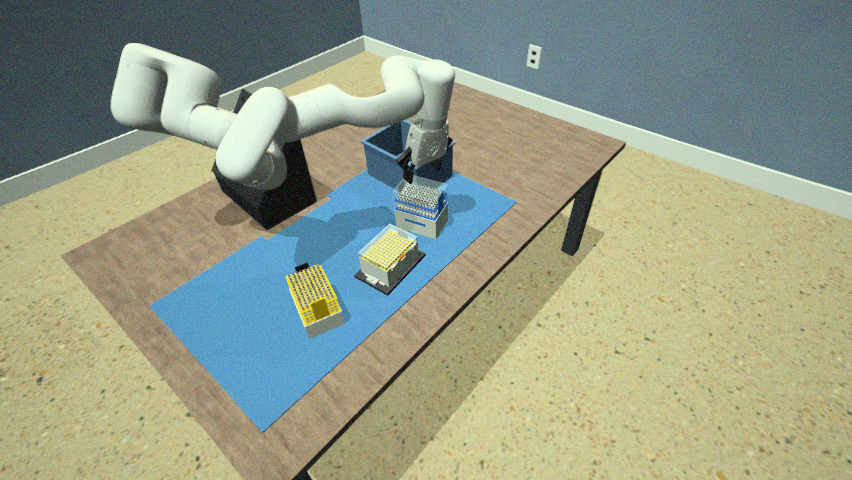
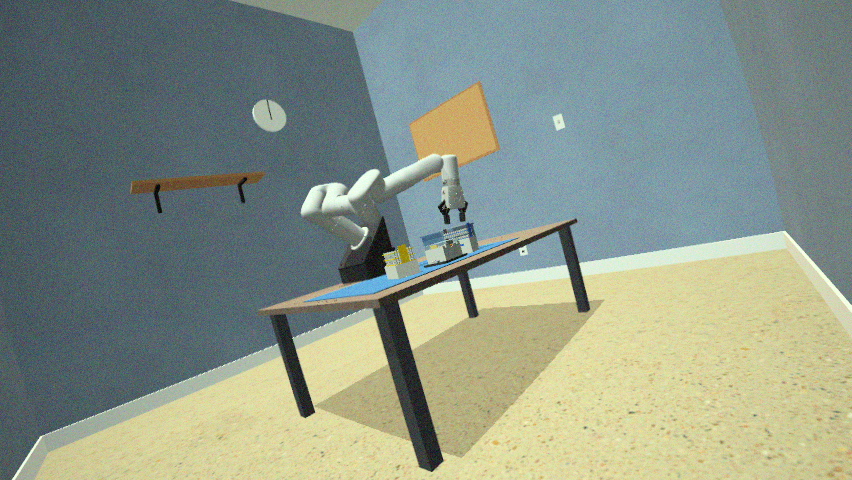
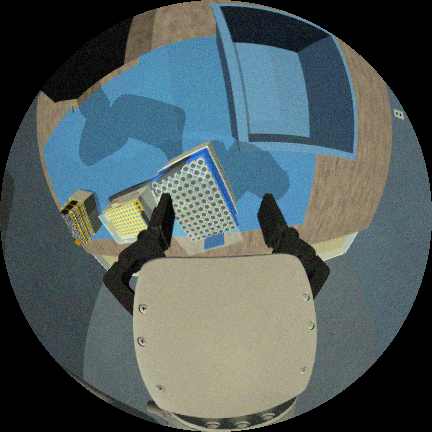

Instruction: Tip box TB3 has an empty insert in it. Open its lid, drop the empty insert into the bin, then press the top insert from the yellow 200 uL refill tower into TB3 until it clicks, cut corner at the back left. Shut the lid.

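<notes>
The tip box [image 1: 388, 257] [image 2: 444, 252] [image 3: 125, 221], taken as TB3 though no label is readable, has a light body and a clear lid that looks shut over a yellow, holed insert. The yellow refill tower [image 1: 314, 295] [image 2: 402, 262] [image 3: 80, 217] has stacked yellow inserts on a light base. The blue bin [image 1: 381, 166] [image 3: 331, 95] stands at the back. My gripper [image 1: 423, 171] [image 2: 454, 218] [image 3: 217, 203] is open and empty, above the blue-and-white tip stack near the bin. The cut corners cannot be made out.
The blue-and-white tip stack [image 1: 420, 219] [image 2: 468, 241] [image 3: 197, 200] stands between the tip box and the bin, with clear walls around its top. A dark plate [image 1: 386, 290] lies under the tip box. The blue mat [image 1: 238, 357] [image 3: 200, 100] lies on the wooden table [image 1: 524, 143].
</notes>
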